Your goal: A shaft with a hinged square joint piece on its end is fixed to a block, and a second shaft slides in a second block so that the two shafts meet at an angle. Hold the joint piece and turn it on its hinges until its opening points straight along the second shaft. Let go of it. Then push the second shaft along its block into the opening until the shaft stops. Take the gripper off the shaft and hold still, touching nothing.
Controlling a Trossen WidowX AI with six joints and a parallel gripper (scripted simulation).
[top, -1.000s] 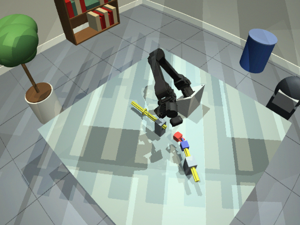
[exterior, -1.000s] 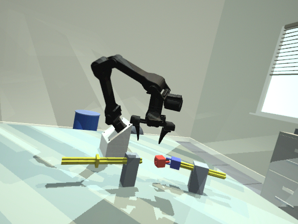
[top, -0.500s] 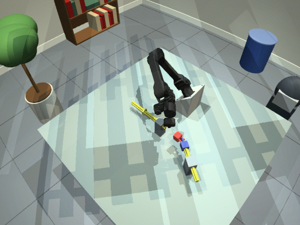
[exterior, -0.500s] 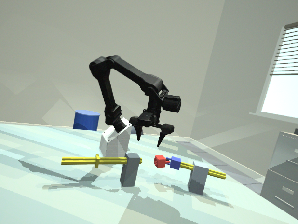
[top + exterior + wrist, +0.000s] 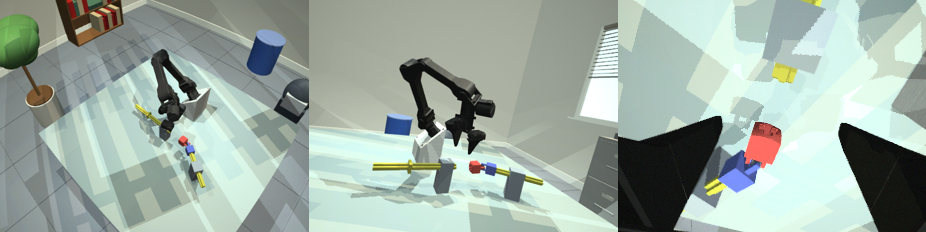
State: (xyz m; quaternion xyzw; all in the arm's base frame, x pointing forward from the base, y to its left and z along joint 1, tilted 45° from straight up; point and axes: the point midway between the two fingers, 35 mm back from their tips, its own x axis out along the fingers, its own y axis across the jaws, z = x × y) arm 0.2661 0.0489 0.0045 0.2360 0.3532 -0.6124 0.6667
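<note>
Now: gripper tip 80 mm to the right of the red joint piece, 70 mm above it and 10 mm short of it.
</note>
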